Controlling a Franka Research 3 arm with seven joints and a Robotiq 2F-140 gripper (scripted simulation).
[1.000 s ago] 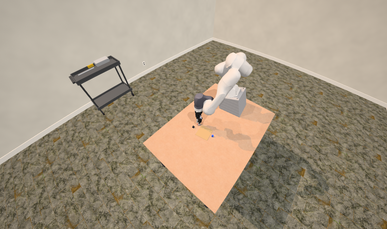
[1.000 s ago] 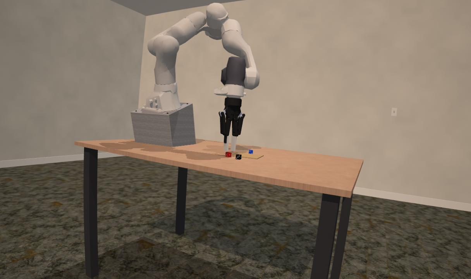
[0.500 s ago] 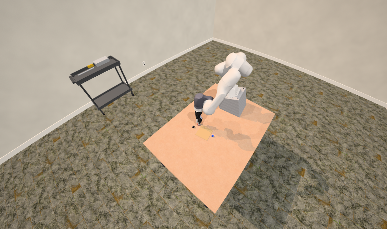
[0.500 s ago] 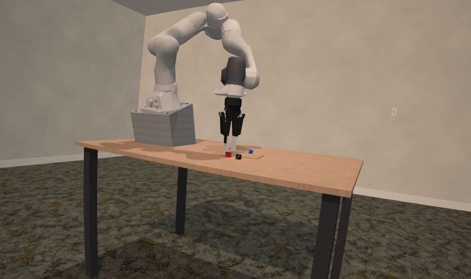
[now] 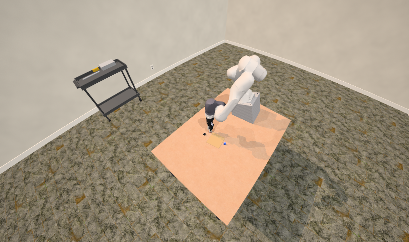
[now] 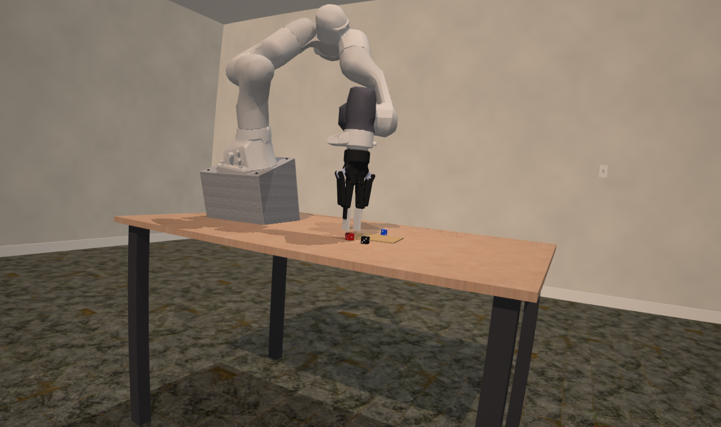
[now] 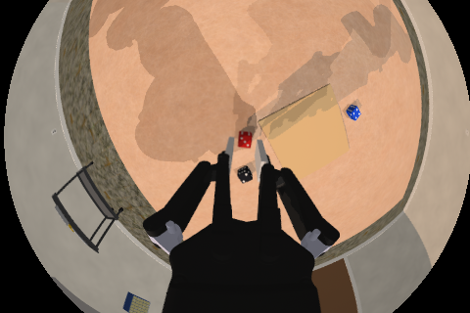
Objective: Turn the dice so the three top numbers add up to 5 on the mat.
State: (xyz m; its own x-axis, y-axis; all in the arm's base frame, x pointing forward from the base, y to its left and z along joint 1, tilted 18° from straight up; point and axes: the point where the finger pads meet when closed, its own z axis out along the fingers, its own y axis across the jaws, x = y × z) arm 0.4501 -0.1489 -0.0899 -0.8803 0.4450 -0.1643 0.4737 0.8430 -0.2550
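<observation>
The red die lies 50 mm below my hand. Also, from my hand: blue die 210 mm to the left, 50 mm below, 20 mm ahead; then black die 60 mm ahead, 50 mm below, 20 mm to the right; then tan mat 110 mm to the left, 60 mm below, 40 mm ahead.
</observation>
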